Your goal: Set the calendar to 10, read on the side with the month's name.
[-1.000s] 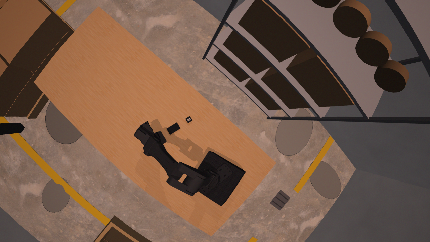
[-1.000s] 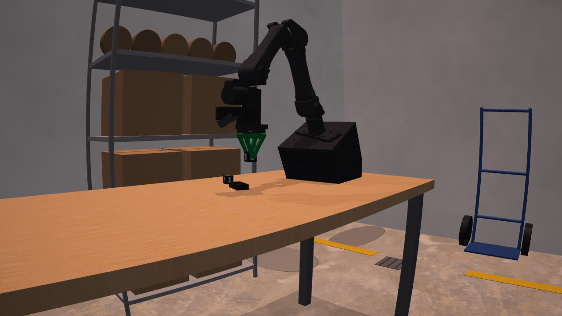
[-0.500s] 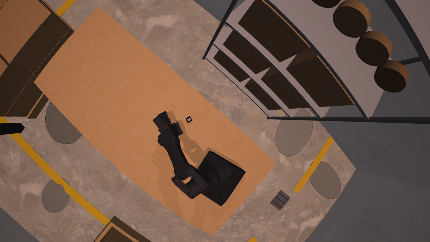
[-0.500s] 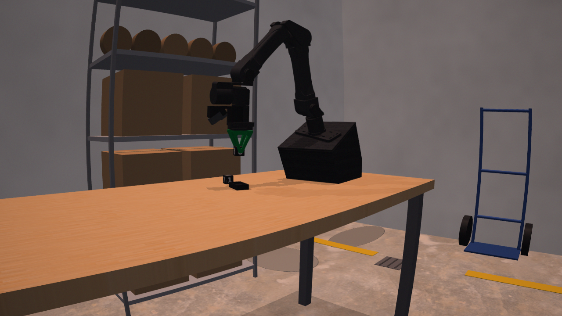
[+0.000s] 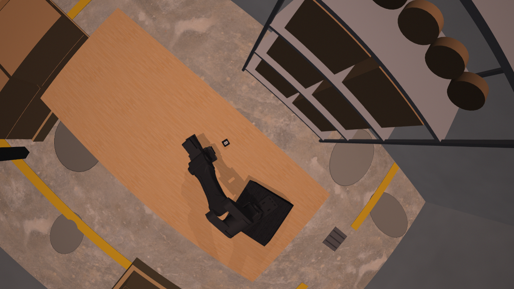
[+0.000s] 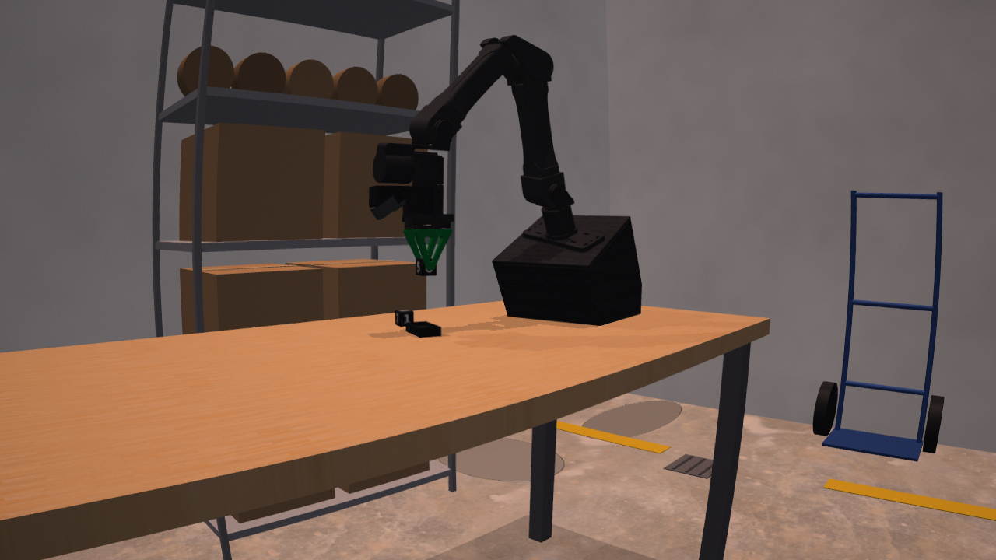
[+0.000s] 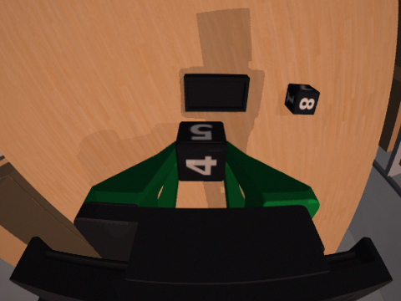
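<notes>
Right now the black tray is 120 mm below my hand and 20 mm to the right of it.
</notes>
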